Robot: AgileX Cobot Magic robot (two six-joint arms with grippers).
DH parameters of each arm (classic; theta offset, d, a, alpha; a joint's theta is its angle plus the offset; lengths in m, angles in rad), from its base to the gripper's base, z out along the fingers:
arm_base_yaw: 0 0.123 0 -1.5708
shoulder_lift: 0.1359 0 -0.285 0
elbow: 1.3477 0 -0.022 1.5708
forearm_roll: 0 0.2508 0 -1.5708
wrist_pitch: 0 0 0.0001 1.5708
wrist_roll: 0 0.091 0 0
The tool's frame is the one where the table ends.
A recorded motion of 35 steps. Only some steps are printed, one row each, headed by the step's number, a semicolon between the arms.
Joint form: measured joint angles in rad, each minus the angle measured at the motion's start. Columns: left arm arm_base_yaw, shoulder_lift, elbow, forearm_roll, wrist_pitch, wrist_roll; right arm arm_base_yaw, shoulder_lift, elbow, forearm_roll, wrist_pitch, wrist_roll.
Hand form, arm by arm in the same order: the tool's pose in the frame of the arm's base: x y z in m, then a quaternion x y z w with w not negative. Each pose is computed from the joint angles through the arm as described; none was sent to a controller.
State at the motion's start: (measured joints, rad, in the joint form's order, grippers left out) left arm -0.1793 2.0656 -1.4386 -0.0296 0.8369 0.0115; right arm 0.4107 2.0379 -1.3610 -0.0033 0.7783 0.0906
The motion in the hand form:
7: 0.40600 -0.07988 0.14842 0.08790 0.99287 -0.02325 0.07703; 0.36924 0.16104 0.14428 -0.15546 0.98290 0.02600 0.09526
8: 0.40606 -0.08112 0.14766 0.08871 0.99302 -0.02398 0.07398; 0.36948 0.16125 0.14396 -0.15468 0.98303 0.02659 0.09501
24: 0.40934 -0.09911 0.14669 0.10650 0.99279 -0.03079 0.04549; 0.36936 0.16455 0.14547 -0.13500 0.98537 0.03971 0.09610
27: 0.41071 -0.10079 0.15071 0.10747 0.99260 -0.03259 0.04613; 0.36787 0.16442 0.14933 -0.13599 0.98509 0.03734 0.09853
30: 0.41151 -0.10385 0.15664 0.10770 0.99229 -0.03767 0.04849; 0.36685 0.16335 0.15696 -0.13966 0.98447 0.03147 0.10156
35: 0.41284 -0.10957 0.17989 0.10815 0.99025 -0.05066 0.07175; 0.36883 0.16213 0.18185 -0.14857 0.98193 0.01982 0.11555
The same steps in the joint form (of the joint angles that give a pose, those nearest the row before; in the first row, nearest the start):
7: -0.0082 0.0238 -0.0202 -0.0109 0.0328 0.0013; 0.0000 0.0136 -0.0100 0.0068 0.0014 0.0041
8: -0.0107 0.0276 -0.0238 -0.0130 0.0386 0.0015; 0.0000 0.0152 -0.0112 0.0084 0.0013 0.0047
24: -0.0474 0.0673 -0.0930 -0.0317 0.1228 0.0083; 0.0031 0.0141 -0.0153 0.0370 -0.0027 0.0293
27: -0.0498 0.0666 -0.1091 -0.0350 0.1379 0.0087; 0.0057 0.0024 -0.0121 0.0280 0.0023 0.0357
30: -0.0545 0.0615 -0.1250 -0.0452 0.1530 0.0087; 0.0071 -0.0151 -0.0162 0.0103 0.0211 0.0410
35: -0.0628 0.0263 -0.1587 -0.0663 0.1723 0.0087; 0.0087 -0.0529 -0.0599 -0.0272 0.0819 0.0456

